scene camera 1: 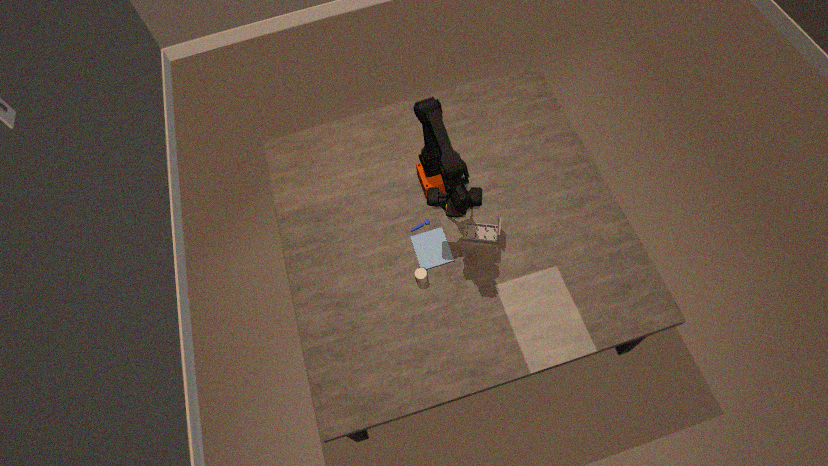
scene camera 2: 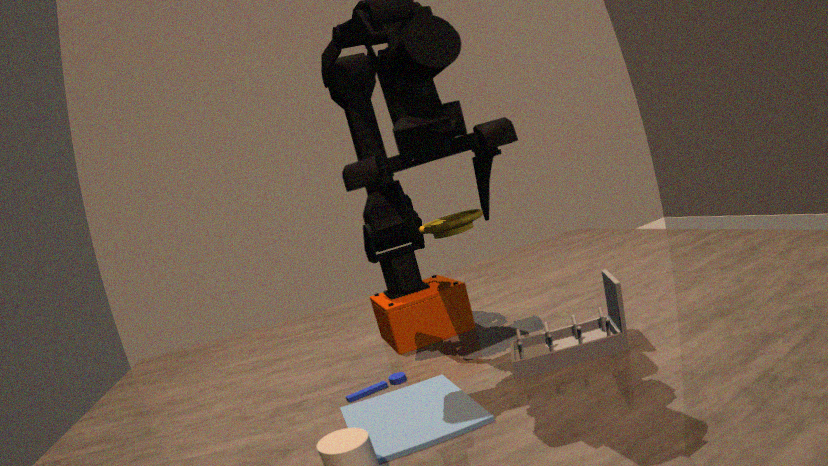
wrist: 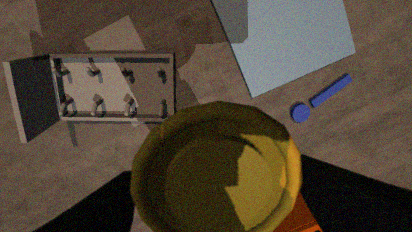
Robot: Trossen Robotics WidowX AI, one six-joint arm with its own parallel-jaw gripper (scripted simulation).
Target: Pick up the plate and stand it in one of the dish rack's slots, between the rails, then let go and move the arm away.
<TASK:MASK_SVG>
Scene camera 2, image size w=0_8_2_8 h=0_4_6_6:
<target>gripper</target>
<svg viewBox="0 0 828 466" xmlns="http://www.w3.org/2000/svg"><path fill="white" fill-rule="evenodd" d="M436 86L424 86L407 90L388 98L385 102L394 125L394 139L399 154L383 160L381 156L374 155L345 166L342 177L347 192L368 187L368 193L377 191L397 211L417 241L421 240L417 222L399 180L393 180L393 173L449 155L472 150L475 155L472 159L480 204L484 218L487 221L489 220L490 205L489 179L494 155L502 154L501 149L498 150L498 146L518 141L514 125L506 117L477 124L473 128L474 132L466 134L467 130L460 101L442 104Z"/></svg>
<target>yellow plate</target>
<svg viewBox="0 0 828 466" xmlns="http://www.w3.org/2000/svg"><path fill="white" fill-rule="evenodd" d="M483 210L471 209L428 222L419 227L418 230L421 234L433 234L435 239L460 234L472 229L472 222L483 214Z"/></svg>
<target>grey dish rack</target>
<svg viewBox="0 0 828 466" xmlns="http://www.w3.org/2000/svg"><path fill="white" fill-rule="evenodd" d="M620 281L612 276L608 270L601 271L607 300L607 316L603 316L602 307L599 307L599 318L577 324L573 314L571 315L573 325L565 326L561 329L549 331L548 323L545 322L545 332L521 338L520 329L517 329L517 339L510 341L511 364L515 380L552 372L556 369L589 362L593 359L628 350L628 334Z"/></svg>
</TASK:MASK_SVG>
